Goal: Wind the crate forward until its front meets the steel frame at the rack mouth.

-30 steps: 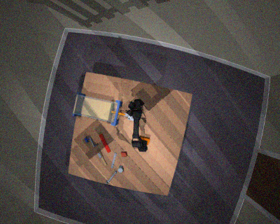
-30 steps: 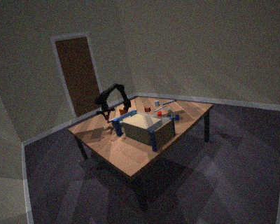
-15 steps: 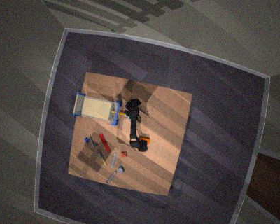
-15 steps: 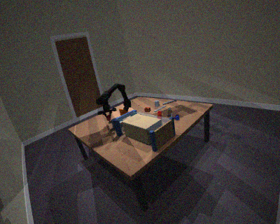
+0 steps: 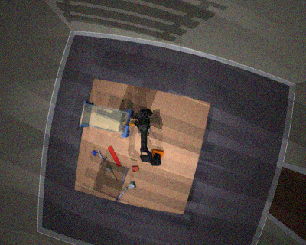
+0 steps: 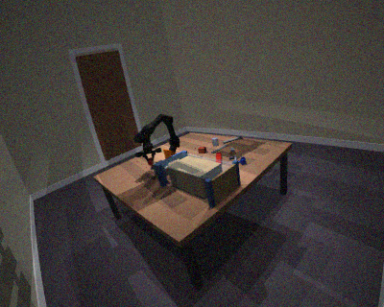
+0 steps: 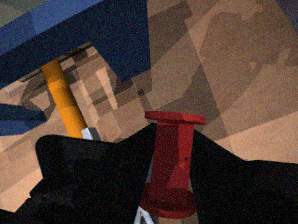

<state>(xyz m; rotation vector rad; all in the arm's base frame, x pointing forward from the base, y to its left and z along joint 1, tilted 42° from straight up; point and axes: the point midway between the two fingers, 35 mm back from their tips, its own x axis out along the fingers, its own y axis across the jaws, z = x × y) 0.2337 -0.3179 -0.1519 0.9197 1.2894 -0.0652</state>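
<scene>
Now: gripper tip 11 cm to the right of the blue frame, 10 cm short of it and 3 cm above it. The rest, counted from my gripper tip: grey hand winch 10 cm below, 9 cm to the left, 7 cm behind; red knob 1 cm to the left, 1 cm behind; red-knobbed winch handle 4 cm to the left, 3 cm below, 3 cm behind.
</scene>
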